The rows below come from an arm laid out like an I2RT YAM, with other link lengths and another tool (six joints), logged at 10 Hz.
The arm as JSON. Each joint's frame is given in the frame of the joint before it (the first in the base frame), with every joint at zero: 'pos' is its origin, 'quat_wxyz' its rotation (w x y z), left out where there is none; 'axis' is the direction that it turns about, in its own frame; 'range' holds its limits. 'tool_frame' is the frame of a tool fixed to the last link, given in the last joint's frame.
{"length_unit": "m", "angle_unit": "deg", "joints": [
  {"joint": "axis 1", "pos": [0.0, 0.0, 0.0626], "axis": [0.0, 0.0, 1.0], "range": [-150.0, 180.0]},
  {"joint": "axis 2", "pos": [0.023, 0.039, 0.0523], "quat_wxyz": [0.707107, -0.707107, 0.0, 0.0], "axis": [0.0, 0.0, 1.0], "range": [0.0, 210.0]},
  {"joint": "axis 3", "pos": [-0.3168, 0.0, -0.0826], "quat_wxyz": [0.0, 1.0, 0.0, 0.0], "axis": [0.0, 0.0, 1.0], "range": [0.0, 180.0]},
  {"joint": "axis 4", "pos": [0.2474, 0.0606, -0.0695], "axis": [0.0, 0.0, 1.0], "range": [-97.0, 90.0]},
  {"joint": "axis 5", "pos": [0.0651, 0.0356, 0.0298], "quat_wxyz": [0.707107, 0.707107, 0.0, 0.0], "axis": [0.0, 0.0, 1.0], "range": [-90.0, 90.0]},
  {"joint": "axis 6", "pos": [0.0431, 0.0, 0.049], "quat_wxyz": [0.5, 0.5, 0.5, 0.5], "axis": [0.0, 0.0, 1.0], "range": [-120.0, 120.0]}
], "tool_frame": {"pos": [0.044, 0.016, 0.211], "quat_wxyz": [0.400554, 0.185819, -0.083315, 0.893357]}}
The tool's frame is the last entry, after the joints.
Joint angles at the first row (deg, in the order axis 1, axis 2, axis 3, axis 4, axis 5, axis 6):
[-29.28 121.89 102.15 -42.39 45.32 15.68]
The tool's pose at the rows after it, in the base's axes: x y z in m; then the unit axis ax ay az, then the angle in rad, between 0 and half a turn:
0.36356 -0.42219 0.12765 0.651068 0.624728 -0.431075 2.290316
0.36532 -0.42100 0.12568 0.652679 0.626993 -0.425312 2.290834
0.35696 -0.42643 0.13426 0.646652 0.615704 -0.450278 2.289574
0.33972 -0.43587 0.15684 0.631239 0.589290 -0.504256 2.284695
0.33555 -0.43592 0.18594 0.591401 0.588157 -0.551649 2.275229
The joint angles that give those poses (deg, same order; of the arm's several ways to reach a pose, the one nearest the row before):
[-29.06 121.88 102.15 -42.35 38.17 11.11]
[-29.08 121.89 102.15 -42.35 37.50 11.14]
[-29.08 121.89 102.15 -42.37 40.42 11.16]
[-28.95 121.71 102.26 -42.48 46.96 11.14]
[-27.51 121.08 102.54 -42.54 52.97 7.95]

